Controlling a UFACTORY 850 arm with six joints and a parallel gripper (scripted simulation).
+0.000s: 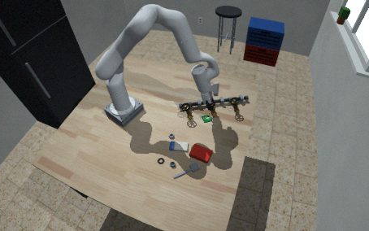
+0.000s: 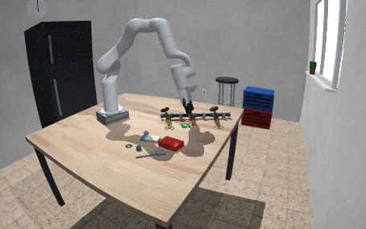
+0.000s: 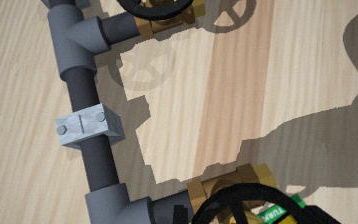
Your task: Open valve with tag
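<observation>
The green tag is 30 mm behind my hand, 50 mm to the right of it and 100 mm below it. Also, from my hand: grey scraper (60 mm behind, 440 mm to the right, 100 mm below); then red box (10 mm behind, 330 mm to the right, 90 mm below); then white block (150 mm behind, 300 mm to the right, 100 mm below).
</observation>
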